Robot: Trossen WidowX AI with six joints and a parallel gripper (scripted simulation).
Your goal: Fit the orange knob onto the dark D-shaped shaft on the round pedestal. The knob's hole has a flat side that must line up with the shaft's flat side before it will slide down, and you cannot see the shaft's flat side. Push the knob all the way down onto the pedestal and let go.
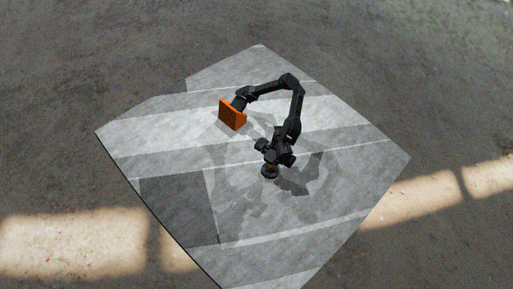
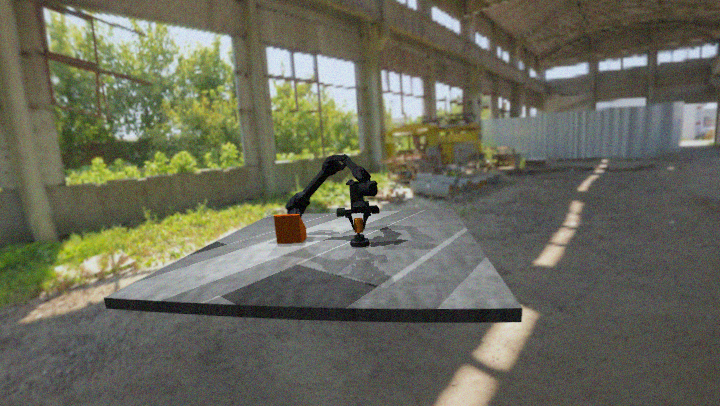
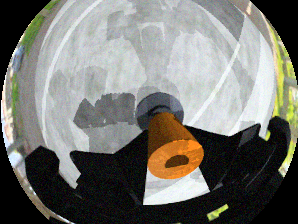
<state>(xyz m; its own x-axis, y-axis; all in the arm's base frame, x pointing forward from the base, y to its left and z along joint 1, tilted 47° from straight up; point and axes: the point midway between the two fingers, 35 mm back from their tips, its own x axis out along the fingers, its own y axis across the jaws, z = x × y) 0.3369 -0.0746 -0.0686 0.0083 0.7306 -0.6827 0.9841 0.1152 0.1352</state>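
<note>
Now: gripper tip 20 mm below the orange knob. The rest, counted from my gripper tip: dark round pedestal: 40 mm below.
</note>
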